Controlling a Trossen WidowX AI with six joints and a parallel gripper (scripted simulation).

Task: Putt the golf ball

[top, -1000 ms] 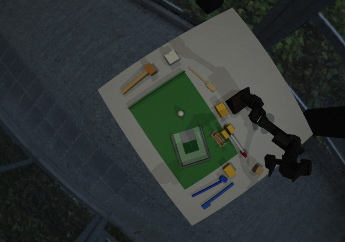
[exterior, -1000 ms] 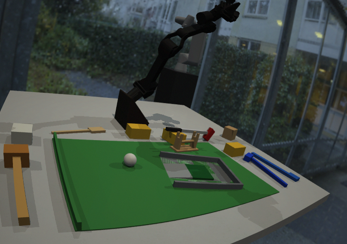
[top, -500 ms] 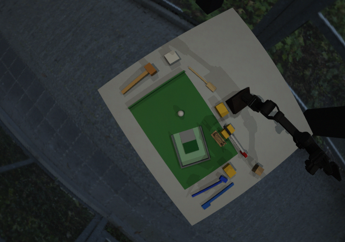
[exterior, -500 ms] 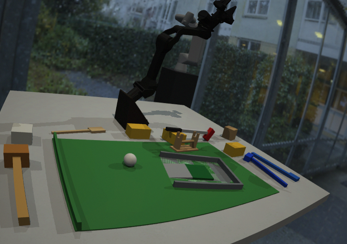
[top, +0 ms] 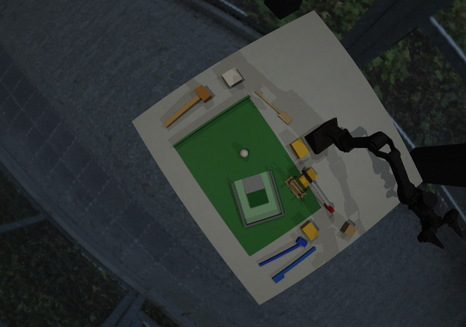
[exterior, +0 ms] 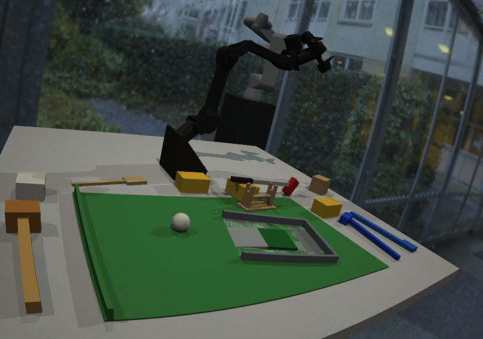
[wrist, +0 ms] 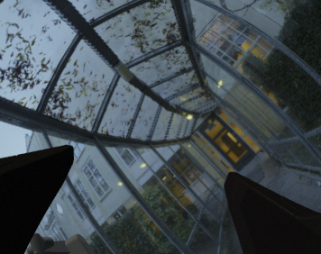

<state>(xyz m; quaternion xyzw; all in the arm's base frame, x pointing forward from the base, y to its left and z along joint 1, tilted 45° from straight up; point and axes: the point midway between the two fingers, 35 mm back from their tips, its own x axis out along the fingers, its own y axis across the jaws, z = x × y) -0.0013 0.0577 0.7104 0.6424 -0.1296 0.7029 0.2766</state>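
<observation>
My gripper tip is 210 mm short of the red putter, 340 mm to the left of it and 550 mm above it. From my gripper tip the other things lie so: green mat: 460 mm ahead, 620 mm to the right, 590 mm below; wooden stool: 290 mm ahead, 430 mm to the right, 560 mm below; brown block: 180 mm ahead, 40 mm to the right, 560 mm below.
</observation>
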